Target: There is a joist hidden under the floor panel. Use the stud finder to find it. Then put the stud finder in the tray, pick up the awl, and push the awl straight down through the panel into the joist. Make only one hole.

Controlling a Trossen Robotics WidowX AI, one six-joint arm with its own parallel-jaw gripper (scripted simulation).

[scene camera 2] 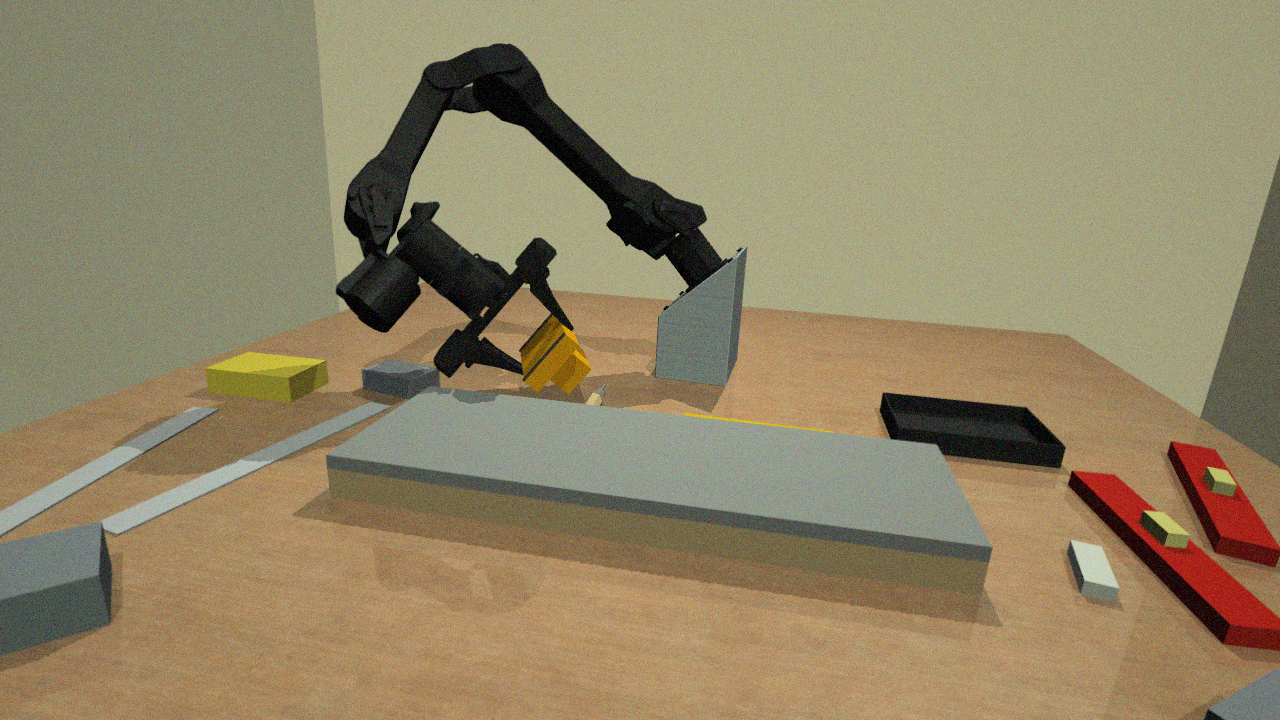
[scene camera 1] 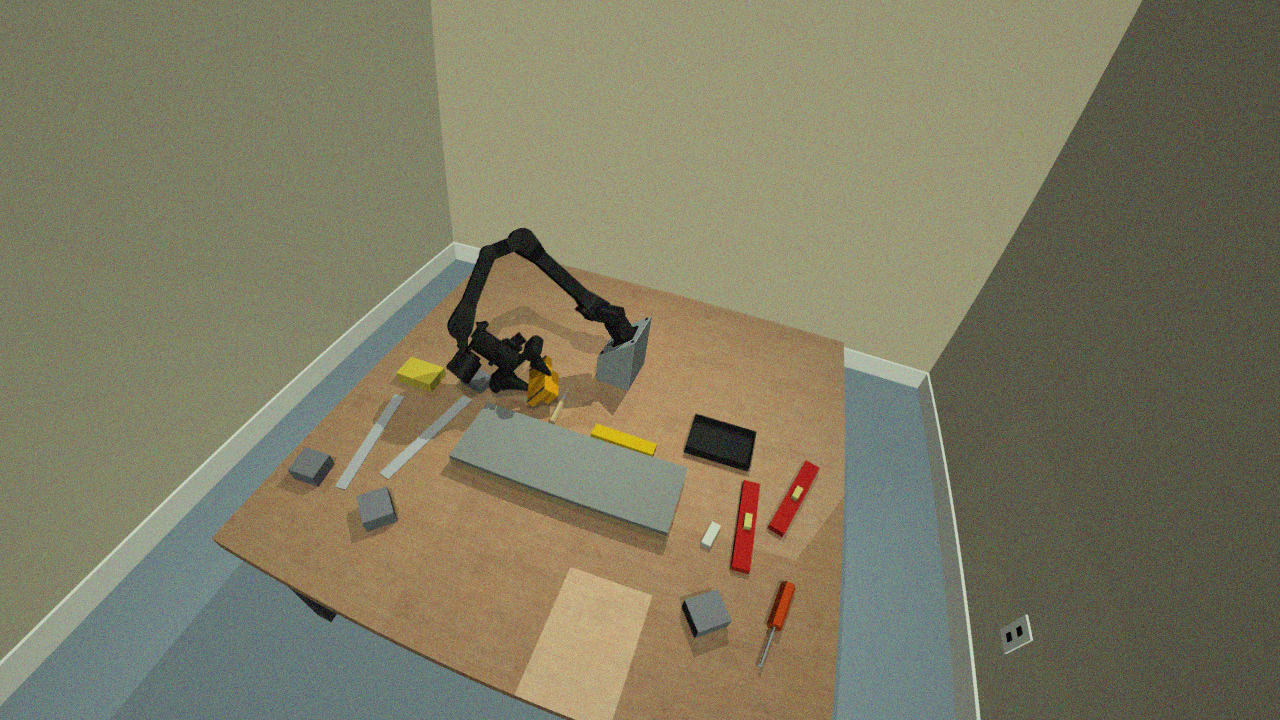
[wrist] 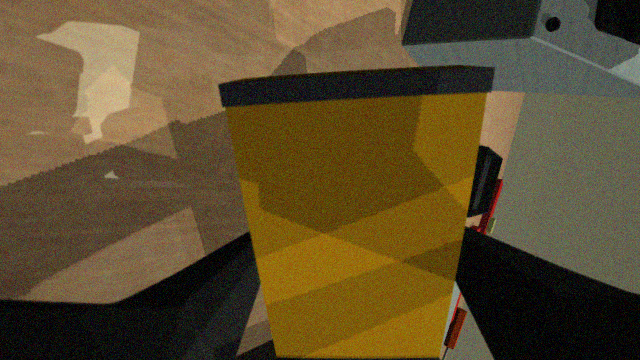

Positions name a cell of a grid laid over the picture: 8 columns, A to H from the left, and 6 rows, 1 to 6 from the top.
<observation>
I see my gripper (scene camera 2: D3), a yellow stud finder (scene camera 2: D3), a yellow block (scene camera 2: B4), a thin yellow bar (scene camera 1: D4) and a small white block (scene camera 2: G5).
The yellow stud finder shows as well in scene camera 1 (scene camera 1: D4) and in the wrist view (wrist: E4). The yellow block shows as well in scene camera 1 (scene camera 1: C4). My gripper is seen too in scene camera 1 (scene camera 1: D4) and in the wrist view (wrist: E4). The wrist view misses the yellow block: it is out of frame. The wrist view misses the thin yellow bar, which is hidden by the yellow stud finder.
</observation>
